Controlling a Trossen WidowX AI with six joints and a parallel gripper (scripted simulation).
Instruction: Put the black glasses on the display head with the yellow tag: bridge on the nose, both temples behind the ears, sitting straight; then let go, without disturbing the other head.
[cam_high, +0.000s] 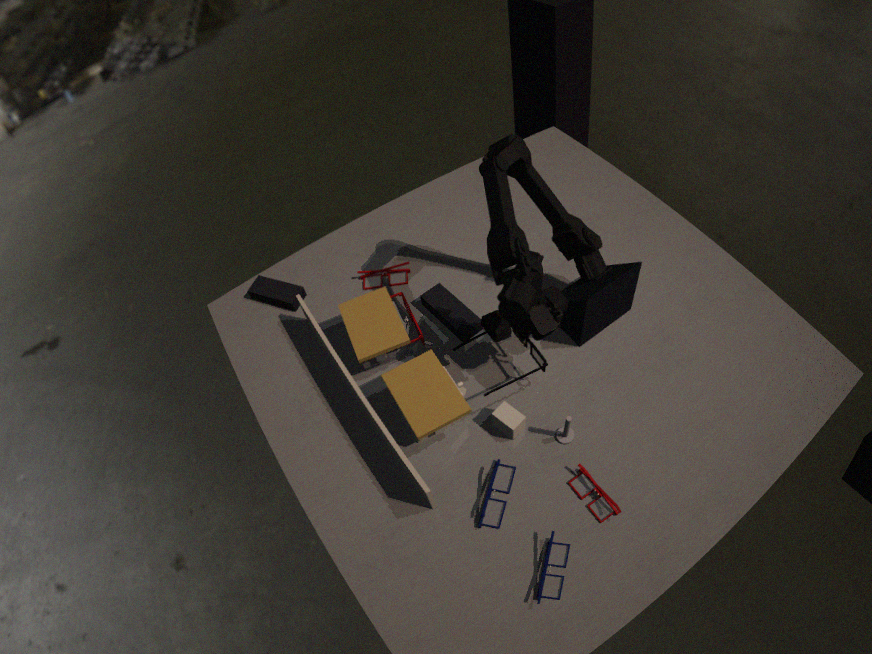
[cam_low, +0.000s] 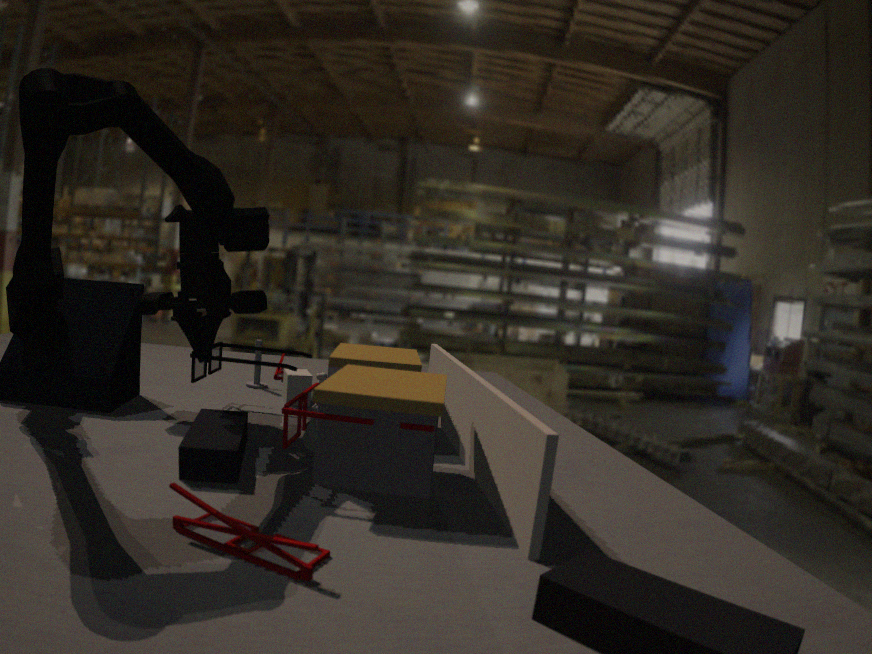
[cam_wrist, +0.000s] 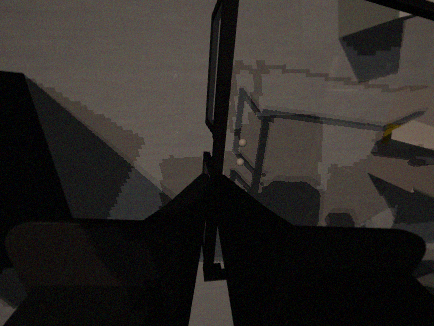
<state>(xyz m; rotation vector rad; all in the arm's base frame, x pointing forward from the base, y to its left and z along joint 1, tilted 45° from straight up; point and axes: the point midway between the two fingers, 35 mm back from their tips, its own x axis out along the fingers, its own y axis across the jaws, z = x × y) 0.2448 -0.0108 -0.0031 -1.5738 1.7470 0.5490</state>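
Right now the display head is 22 cm ahead of my gripper tip, 3 cm to the right of it and 2 cm below it. Also, from my gripper tip: grey post stand (21 cm to the left, 8 cm ahead, 5 cm below); then white block (14 cm ahead, 10 cm to the left, 5 cm below); then white board (35 cm ahead, 16 cm to the right, 2 cm below).
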